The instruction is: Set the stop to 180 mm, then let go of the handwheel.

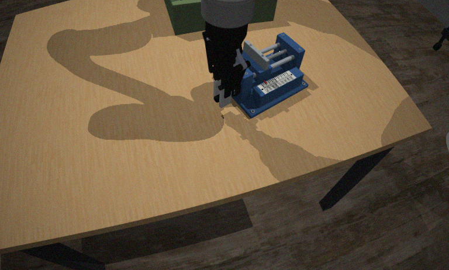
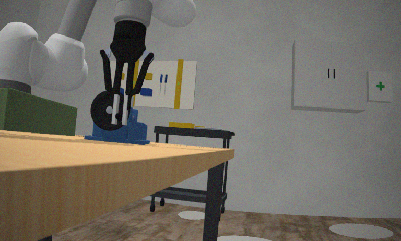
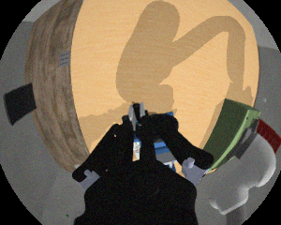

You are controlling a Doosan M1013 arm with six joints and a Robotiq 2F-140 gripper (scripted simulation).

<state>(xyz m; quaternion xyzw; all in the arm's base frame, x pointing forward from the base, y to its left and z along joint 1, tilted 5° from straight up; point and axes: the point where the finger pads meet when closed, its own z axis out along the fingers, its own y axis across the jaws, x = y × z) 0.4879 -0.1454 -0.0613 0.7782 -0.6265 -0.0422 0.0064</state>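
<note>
Now: hand 2 cm to the right of the handwheel, 1 cm past it and 1 cm above it. Round my hand: stop plate 11 cm to the left, 4 cm behind, 2 cm above.
</note>
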